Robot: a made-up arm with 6 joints. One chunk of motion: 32 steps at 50 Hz.
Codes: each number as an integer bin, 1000 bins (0 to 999) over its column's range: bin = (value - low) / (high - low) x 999, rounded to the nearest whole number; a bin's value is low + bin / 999 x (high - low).
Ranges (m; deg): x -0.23..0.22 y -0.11..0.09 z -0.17..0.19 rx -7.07..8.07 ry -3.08..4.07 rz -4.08..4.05
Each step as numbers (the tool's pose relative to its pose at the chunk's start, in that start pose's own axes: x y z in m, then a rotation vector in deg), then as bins.
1 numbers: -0.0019 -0.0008 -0.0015 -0.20 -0.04 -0.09
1 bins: 506 545 468 453 425 490
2 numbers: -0.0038 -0.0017 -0.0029 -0.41 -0.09 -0.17
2 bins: 502 541 464 439 418 480
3 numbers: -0.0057 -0.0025 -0.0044 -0.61 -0.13 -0.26
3 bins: 498 537 460 426 412 469
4 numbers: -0.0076 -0.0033 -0.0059 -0.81 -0.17 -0.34
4 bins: 494 533 455 413 407 460
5 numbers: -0.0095 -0.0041 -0.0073 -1.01 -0.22 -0.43
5 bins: 490 529 451 400 400 449
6 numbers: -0.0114 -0.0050 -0.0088 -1.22 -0.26 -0.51
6 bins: 485 524 447 386 394 439
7 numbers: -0.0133 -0.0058 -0.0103 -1.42 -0.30 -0.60
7 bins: 481 520 443 373 388 428
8 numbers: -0.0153 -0.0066 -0.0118 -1.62 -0.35 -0.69
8 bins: 477 516 439 360 381 417
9 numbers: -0.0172 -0.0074 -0.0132 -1.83 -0.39 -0.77
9 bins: 472 512 435 346 376 407
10 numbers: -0.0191 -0.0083 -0.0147 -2.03 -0.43 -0.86
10 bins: 468 508 431 333 370 396
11 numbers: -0.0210 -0.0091 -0.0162 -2.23 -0.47 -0.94
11 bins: 464 504 427 319 365 386
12 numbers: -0.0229 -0.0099 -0.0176 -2.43 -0.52 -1.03
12 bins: 460 500 423 306 358 375
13 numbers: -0.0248 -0.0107 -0.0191 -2.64 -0.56 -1.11
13 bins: 456 496 419 292 352 365
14 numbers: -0.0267 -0.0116 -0.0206 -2.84 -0.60 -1.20
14 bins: 451 492 415 279 347 354
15 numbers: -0.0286 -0.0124 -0.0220 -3.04 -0.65 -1.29
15 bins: 447 488 411 266 340 343
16 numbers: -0.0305 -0.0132 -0.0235 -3.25 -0.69 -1.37
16 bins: 443 484 407 252 334 333
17 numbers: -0.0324 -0.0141 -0.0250 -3.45 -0.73 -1.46
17 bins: 439 479 402 239 328 322
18 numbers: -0.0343 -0.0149 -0.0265 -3.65 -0.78 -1.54
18 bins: 434 475 398 226 321 312
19 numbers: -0.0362 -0.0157 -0.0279 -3.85 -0.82 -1.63
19 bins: 430 471 394 212 316 301
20 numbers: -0.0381 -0.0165 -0.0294 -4.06 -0.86 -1.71
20 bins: 426 467 390 199 310 291
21 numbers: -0.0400 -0.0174 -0.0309 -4.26 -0.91 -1.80
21 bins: 422 463 386 185 303 280
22 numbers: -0.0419 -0.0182 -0.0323 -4.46 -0.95 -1.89
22 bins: 418 459 382 172 298 269
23 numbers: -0.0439 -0.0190 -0.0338 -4.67 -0.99 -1.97
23 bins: 413 455 378 158 292 259
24 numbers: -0.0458 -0.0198 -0.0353 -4.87 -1.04 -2.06
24 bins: 409 451 374 145 285 248
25 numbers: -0.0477 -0.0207 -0.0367 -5.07 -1.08 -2.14
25 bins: 405 446 370 132 279 238
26 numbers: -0.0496 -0.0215 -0.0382 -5.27 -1.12 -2.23
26 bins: 400 442 366 119 274 227
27 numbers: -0.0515 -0.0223 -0.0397 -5.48 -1.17 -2.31
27 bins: 396 438 362 105 267 217
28 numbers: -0.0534 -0.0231 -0.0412 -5.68 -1.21 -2.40
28 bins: 392 434 357 92 261 206
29 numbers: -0.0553 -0.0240 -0.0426 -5.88 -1.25 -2.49
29 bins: 388 430 354 79 256 195
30 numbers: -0.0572 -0.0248 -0.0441 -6.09 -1.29 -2.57
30 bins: 384 426 349 65 250 186
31 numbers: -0.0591 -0.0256 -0.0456 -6.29 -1.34 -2.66
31 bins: 379 422 345 51 243 174
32 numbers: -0.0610 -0.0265 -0.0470 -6.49 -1.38 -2.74
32 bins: 375 417 341 38 238 165
